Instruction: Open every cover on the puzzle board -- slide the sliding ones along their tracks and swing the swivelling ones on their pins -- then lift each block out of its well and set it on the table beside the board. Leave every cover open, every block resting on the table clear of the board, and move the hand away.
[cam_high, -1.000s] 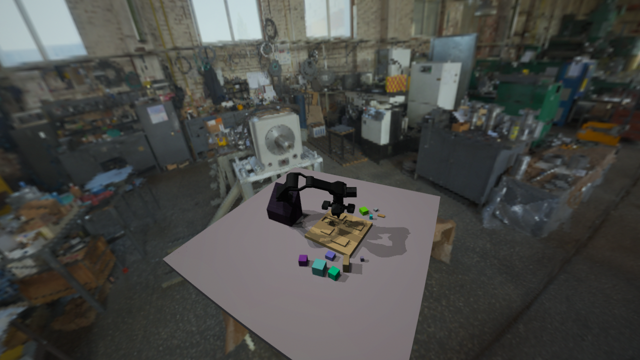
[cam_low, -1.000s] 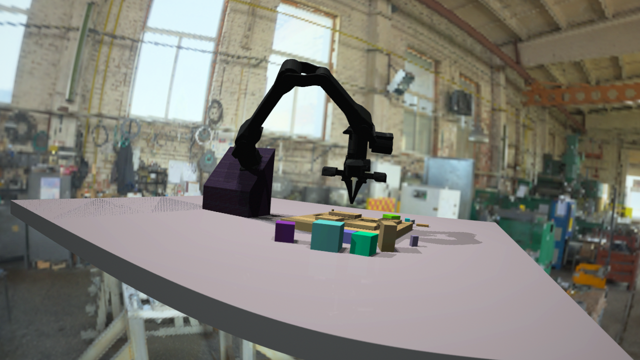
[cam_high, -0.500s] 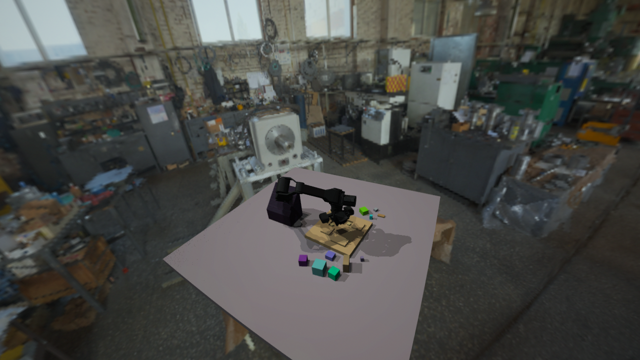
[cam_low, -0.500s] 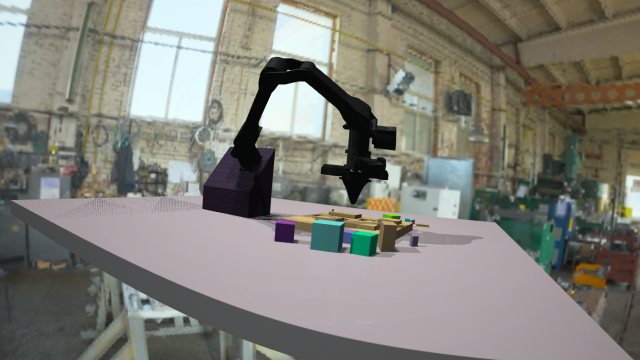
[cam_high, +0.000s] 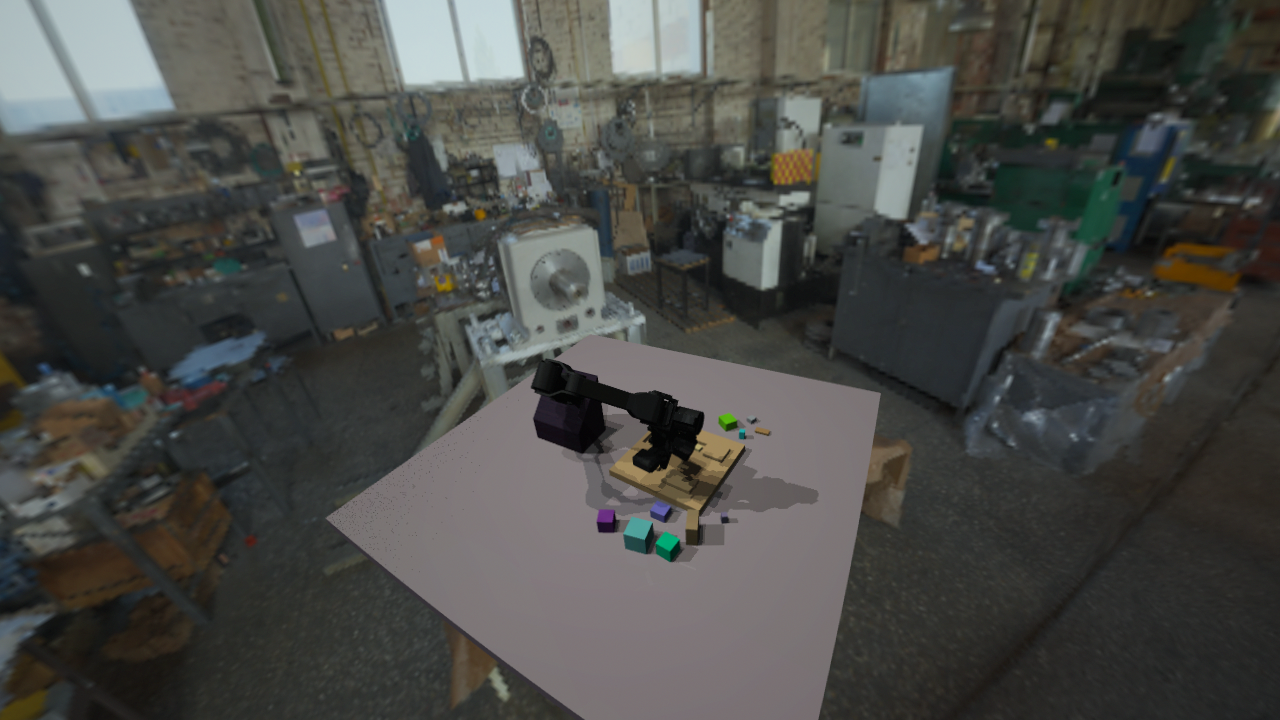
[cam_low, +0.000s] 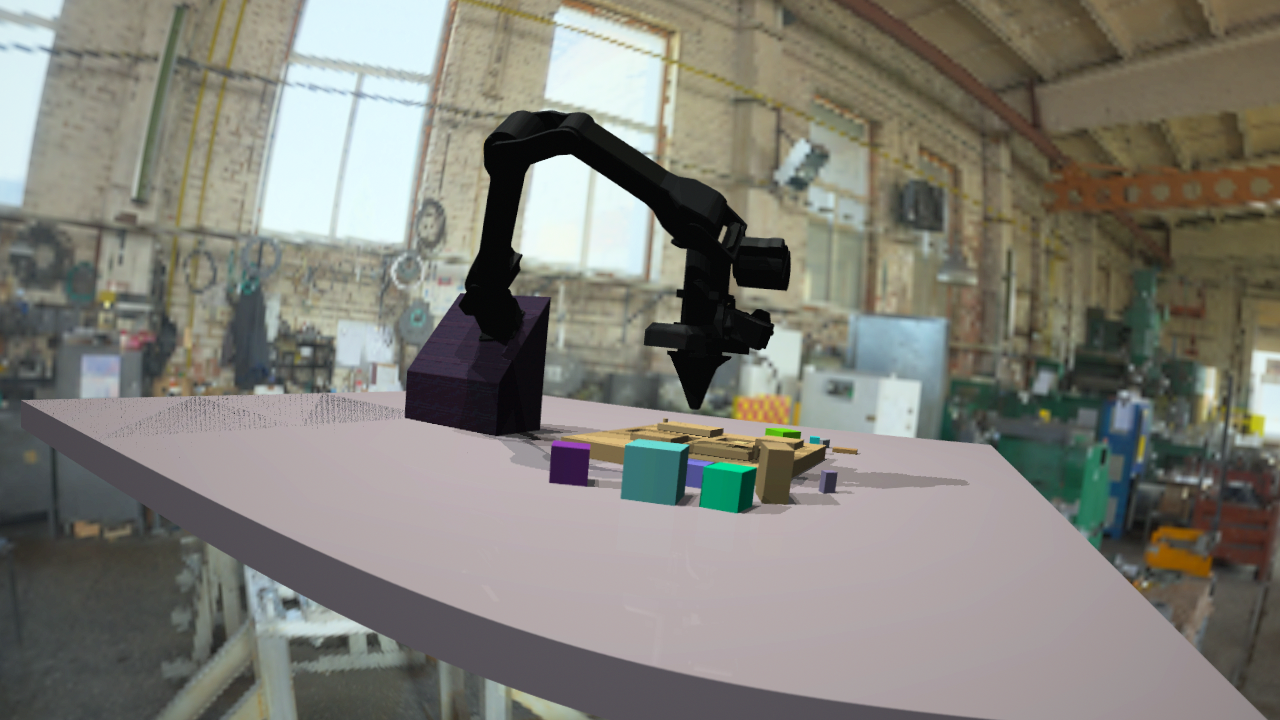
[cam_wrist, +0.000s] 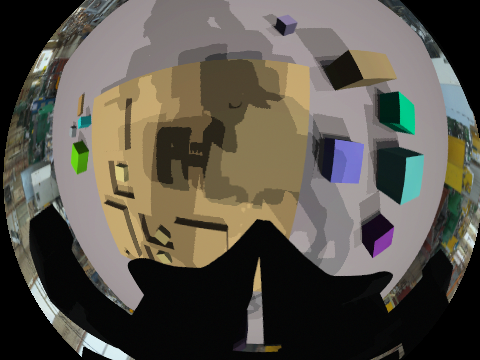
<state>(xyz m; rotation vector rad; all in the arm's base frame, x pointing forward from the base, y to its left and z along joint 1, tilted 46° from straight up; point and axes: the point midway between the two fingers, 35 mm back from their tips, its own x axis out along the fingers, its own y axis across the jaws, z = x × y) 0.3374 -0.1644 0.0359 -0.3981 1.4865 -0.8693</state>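
Right now my gripper tip is 10 mm short of the tan puzzle board, 120 mm to the right of it and 60 mm above it. Round my gripper tip: brown block: 120 mm ahead, 120 mm to the right, 50 mm below; then tiny purple block: 180 mm ahead, 60 mm to the right, 70 mm below; then violet block: 20 mm ahead, 90 mm to the right, 60 mm below.
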